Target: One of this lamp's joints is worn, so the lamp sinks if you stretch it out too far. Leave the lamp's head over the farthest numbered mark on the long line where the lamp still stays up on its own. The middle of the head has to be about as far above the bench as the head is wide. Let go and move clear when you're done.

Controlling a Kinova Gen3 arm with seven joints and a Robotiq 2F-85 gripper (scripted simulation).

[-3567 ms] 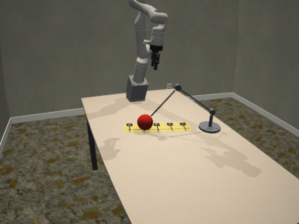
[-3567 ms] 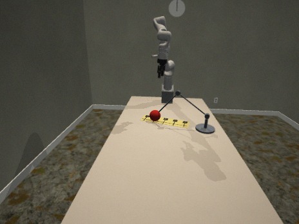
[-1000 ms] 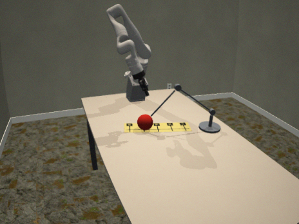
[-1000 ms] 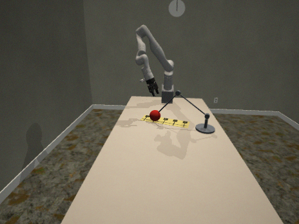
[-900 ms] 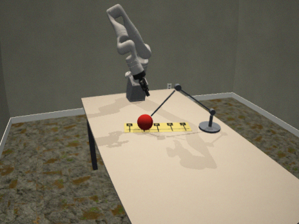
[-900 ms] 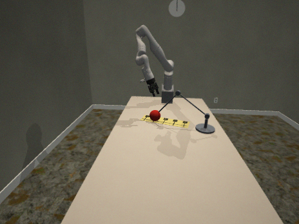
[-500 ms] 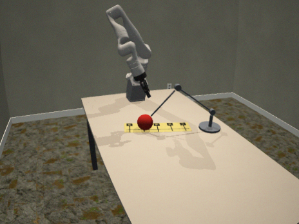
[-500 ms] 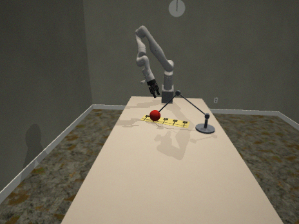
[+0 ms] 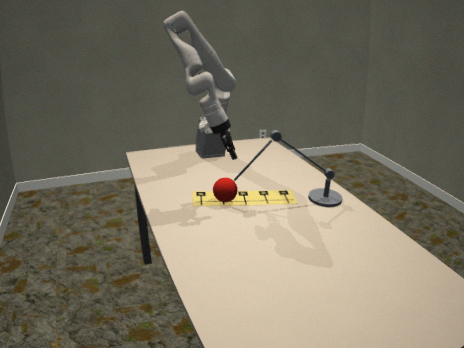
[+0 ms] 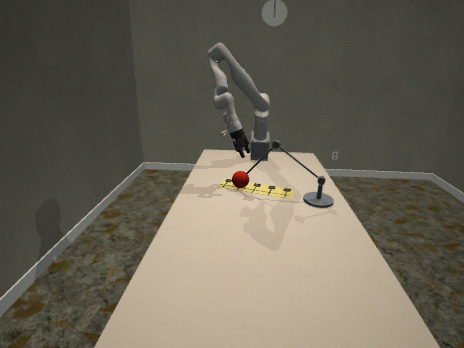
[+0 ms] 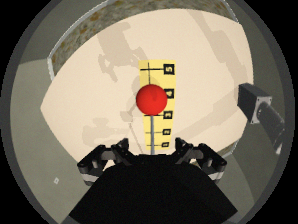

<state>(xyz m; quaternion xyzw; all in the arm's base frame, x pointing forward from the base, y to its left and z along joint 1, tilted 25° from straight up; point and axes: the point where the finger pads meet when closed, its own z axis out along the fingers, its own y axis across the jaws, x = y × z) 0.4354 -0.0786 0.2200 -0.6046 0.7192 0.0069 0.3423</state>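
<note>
The yellow strip lies 20 mm behind my hand, 60 mm to the left of it and 210 mm below it. Also, from my hand: round grey base: 100 mm ahead, 400 mm to the left, 180 mm below.
</note>
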